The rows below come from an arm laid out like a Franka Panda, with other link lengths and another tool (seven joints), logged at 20 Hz.
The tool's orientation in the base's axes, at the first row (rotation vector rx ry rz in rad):
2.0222, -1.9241, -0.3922
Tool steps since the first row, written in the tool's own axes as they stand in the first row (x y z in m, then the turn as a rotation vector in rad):
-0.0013, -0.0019, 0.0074, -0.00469, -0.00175, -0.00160
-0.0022, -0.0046, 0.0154, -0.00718, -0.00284, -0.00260
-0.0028, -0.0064, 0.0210, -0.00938, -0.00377, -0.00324
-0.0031, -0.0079, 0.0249, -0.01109, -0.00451, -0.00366
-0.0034, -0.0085, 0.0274, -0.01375, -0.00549, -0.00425
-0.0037, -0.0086, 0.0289, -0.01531, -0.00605, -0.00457
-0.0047, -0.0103, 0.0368, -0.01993, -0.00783, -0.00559
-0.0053, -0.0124, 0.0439, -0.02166, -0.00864, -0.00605
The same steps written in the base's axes. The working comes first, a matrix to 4 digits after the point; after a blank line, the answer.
The tool's axes in the first row as the columns of a matrix, in the base's axes (used below as rounded here):
0.0544, -0.9100, -0.4111
-0.9983, -0.0405, -0.0426
0.0221, 0.4127, -0.9106

-0.0014, 0.0011, -0.0076, 0.00200, 0.00482, 0.00063
-0.0023, 0.0017, -0.0160, 0.00326, 0.00739, 0.00104
-0.0030, 0.0022, -0.0218, 0.00425, 0.00965, 0.00119
-0.0032, 0.0024, -0.0260, 0.00501, 0.01141, 0.00123
-0.0037, 0.0026, -0.0285, 0.00600, 0.01413, 0.00130
-0.0043, 0.0028, -0.0299, 0.00655, 0.01572, 0.00133
-0.0060, 0.0035, -0.0379, 0.00834, 0.02045, 0.00142
-0.0071, 0.0039, -0.0452, 0.00917, 0.02223, 0.00146

